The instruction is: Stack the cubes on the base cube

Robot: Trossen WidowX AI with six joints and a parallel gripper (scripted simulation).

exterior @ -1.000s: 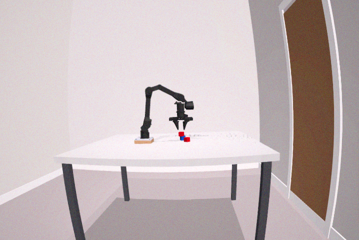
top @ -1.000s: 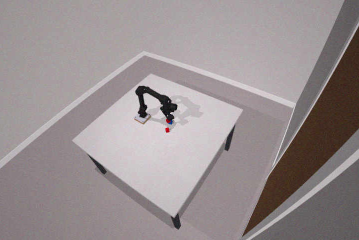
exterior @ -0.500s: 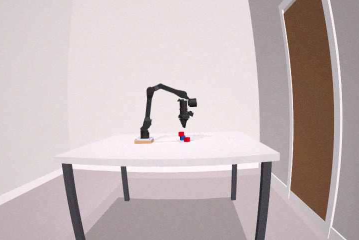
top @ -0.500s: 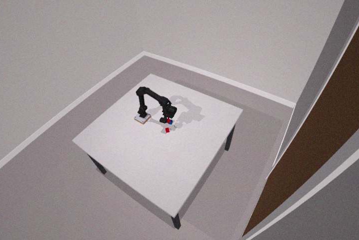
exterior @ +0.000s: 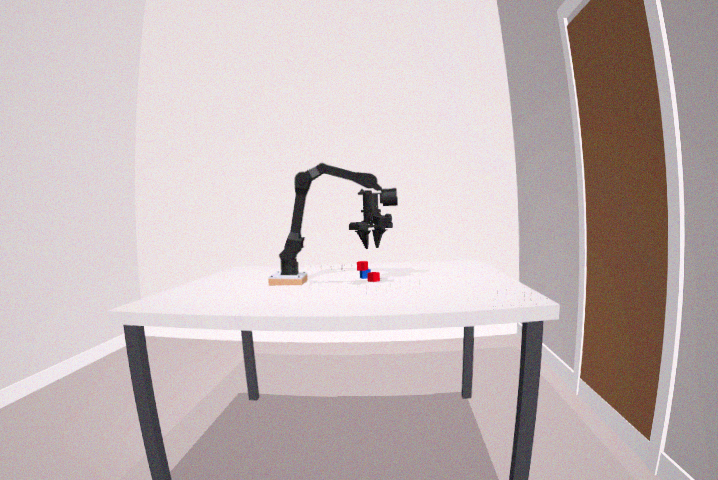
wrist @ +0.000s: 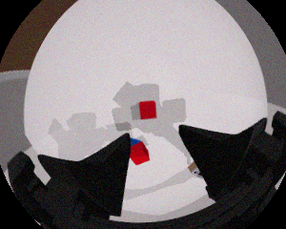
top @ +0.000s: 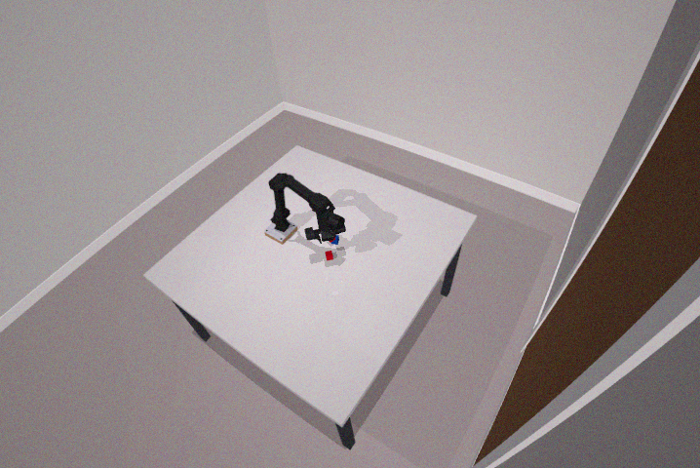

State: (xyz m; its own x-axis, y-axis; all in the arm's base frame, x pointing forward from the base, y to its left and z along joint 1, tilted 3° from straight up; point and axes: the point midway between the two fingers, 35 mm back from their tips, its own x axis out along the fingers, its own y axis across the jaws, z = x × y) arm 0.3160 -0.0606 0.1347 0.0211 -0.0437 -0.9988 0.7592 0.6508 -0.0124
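My gripper tip is now 11 cm above the blue cube, 10 cm to the right of it and 2 cm past it.
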